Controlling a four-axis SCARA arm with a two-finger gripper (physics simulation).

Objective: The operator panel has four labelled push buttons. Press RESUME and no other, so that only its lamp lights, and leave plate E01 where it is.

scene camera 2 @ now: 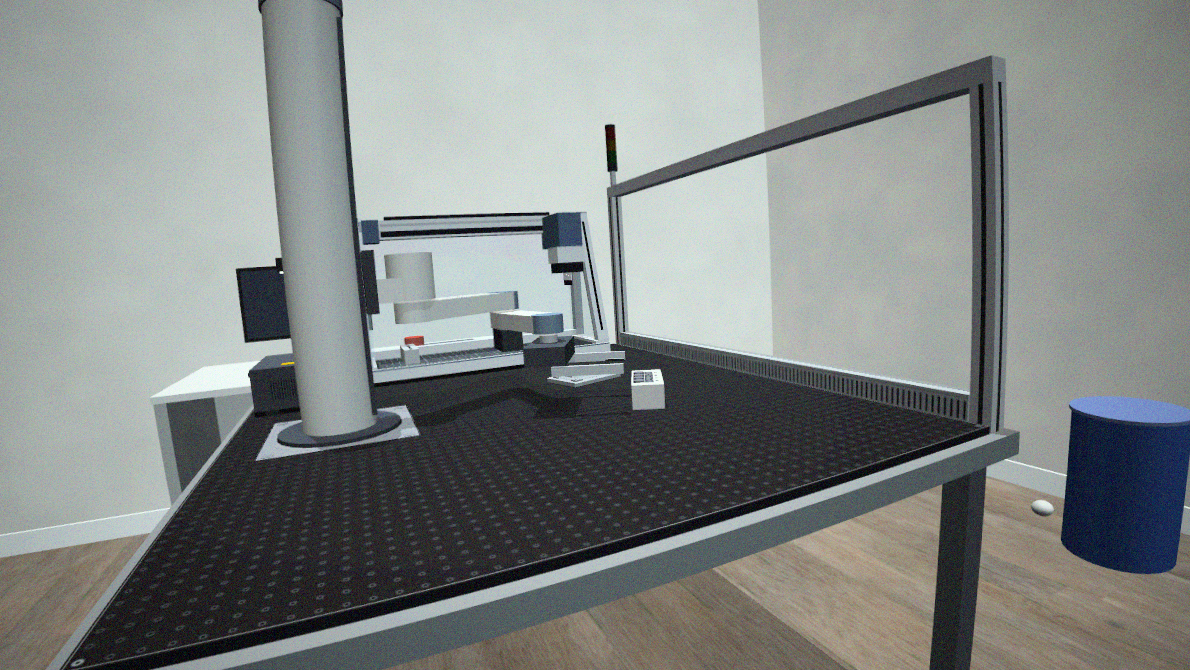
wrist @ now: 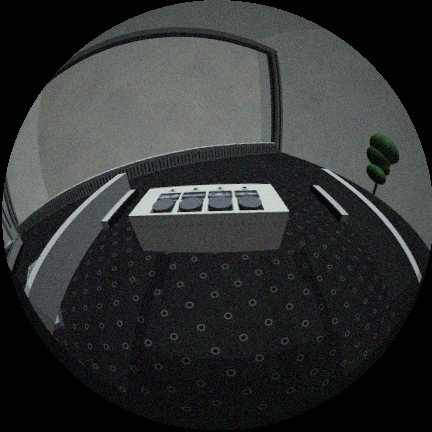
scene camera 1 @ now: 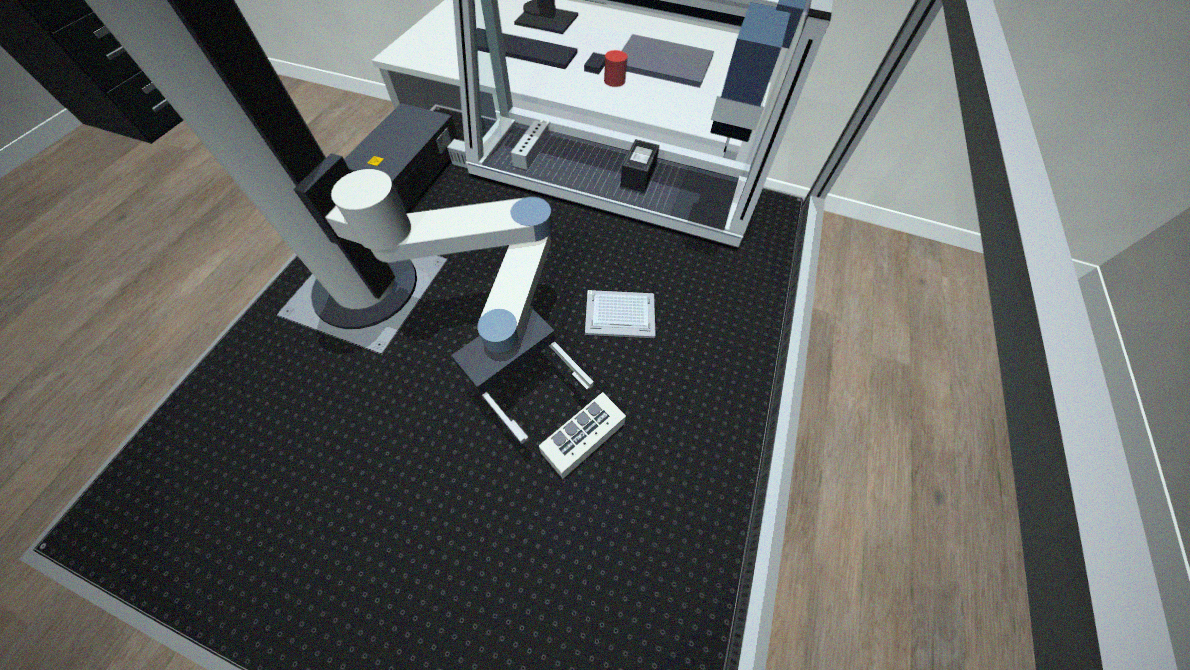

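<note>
The white operator panel stands on the dark perforated table. Its top has a row of round dark-grey buttons with labels and small dots beside them; the labels are too small to read for certain, and no dot looks lit. My gripper is open and empty, raised above the table on the button side of the panel. Its fingers are spread wide and point towards the panel; in the wrist view they stand either side of it, apart from it. A light plate, apparently E01, lies flat behind the panel and gripper.
A gantry frame stands at the back, with a pale strip and a dark block inside. A dark box stands left of it. The arm's column rises at the left. A guard frame runs along the right edge.
</note>
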